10 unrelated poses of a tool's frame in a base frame.
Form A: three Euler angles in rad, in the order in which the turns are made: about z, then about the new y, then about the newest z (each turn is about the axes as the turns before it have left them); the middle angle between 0 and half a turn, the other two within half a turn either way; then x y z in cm.
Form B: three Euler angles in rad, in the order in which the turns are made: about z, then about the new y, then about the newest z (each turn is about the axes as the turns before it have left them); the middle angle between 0 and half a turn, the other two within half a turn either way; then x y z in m. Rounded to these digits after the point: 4 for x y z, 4 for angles.
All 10 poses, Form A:
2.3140 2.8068 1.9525 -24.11 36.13 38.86
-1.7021 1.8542 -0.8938 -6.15 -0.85 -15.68
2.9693 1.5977 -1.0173 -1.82 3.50 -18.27
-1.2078 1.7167 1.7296 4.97 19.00 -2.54
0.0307 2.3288 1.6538 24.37 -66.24 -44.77
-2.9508 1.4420 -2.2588 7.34 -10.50 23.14
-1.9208 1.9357 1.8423 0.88 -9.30 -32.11
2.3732 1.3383 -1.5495 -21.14 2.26 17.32
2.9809 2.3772 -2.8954 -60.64 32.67 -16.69
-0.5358 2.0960 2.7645 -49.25 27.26 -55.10
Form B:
2.3140 2.8068 1.9525 -0.2411 0.3613 0.3886
-1.7021 1.8542 -0.8938 -0.0615 -0.0085 -0.1568
2.9693 1.5977 -1.0173 -0.0182 0.0350 -0.1827
-1.2078 1.7167 1.7296 0.0497 0.1900 -0.0254
0.0307 2.3288 1.6538 0.2437 -0.6624 -0.4477
-2.9508 1.4420 -2.2588 0.0734 -0.1050 0.2314
-1.9208 1.9357 1.8423 0.0088 -0.0930 -0.3211
2.3732 1.3383 -1.5495 -0.2114 0.0226 0.1732
2.9809 2.3772 -2.8954 -0.6064 0.3267 -0.1669
-0.5358 2.0960 2.7645 -0.4925 0.2726 -0.5510

